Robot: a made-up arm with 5 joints. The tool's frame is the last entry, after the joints.
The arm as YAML. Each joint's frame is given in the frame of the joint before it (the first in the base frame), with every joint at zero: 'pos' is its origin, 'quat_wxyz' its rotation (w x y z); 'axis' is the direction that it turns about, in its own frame. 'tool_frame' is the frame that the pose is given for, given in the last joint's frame.
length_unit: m
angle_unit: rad
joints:
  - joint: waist
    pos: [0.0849, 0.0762, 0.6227]
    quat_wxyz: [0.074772, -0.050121, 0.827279, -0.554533]
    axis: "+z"
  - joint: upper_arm
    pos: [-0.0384, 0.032, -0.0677]
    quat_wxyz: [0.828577, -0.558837, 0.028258, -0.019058]
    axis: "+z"
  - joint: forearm
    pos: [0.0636, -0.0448, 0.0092]
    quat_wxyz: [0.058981, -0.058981, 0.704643, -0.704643]
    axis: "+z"
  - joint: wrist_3
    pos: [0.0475, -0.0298, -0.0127]
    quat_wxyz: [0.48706, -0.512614, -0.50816, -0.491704]
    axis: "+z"
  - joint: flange
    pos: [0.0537, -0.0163, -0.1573]
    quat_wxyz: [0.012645, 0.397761, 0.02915, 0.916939]
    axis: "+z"
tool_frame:
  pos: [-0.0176, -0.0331, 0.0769]
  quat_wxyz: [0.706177, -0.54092, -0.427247, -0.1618]
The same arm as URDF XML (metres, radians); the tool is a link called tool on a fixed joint. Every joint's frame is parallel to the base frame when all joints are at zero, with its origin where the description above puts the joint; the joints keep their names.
<robot name="arm">
  <joint name="tool_fixed" type="fixed">
    <parent link="link5"/>
    <child link="tool"/>
    <origin xyz="0.0359 -0.0666 0.0400" rpy="2.8305 -1.3607 -2.4723"/>
  </joint>
  <joint name="flange" type="continuous">
    <parent link="link4"/>
    <child link="link5"/>
    <origin xyz="-0.0177 -0.0603 -0.1548"/>
    <axis xyz="0.049601 -0.700916 0.711517"/>
  </joint>
  <joint name="wrist_3" type="continuous">
    <parent link="link3"/>
    <child link="link4"/>
    <origin xyz="0.0475 0.0127 -0.0298"/>
    <axis xyz="0.0091 0.041999 0.999076"/>
  </joint>
  <joint name="forearm" type="continuous">
    <parent link="link2"/>
    <child link="link3"/>
    <origin xyz="-0.0553 -0.0547 -0.0092"/>
    <axis xyz="0 -1 0"/>
  </joint>
  <joint name="upper_arm" type="continuous">
    <parent link="link1"/>
    <child link="link2"/>
    <origin xyz="0.0256 0.0801 -0.0017"/>
    <axis xyz="0 0 -1"/>
  </joint>
  <joint name="waist" type="continuous">
    <parent link="base"/>
    <child link="link1"/>
    <origin xyz="0.0849 0.0762 0.6227"/>
    <axis xyz="0.179302 -0.910011 -0.373805"/>
  </joint>
  <link name="base"/>
  <link name="link1"/>
  <link name="link2"/>
  <link name="link3"/>
  <link name="link4"/>
  <link name="link5"/>
  <link name="tool"/>
</robot>

